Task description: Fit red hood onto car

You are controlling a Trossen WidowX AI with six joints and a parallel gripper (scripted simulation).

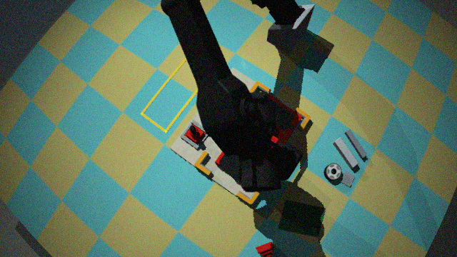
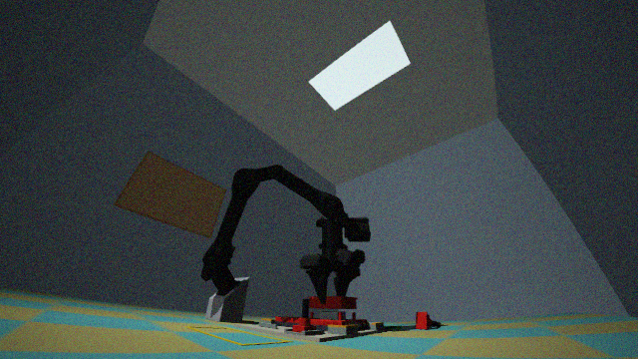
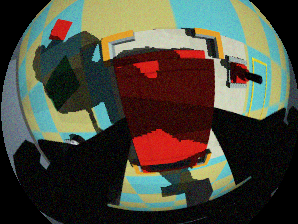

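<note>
My gripper tip is 3 cm above the grey engine block. From my gripper tip the other things lie so: jig 5 cm below, 3 cm to the right, 2 cm behind; then red hood 1 cm above.
</note>
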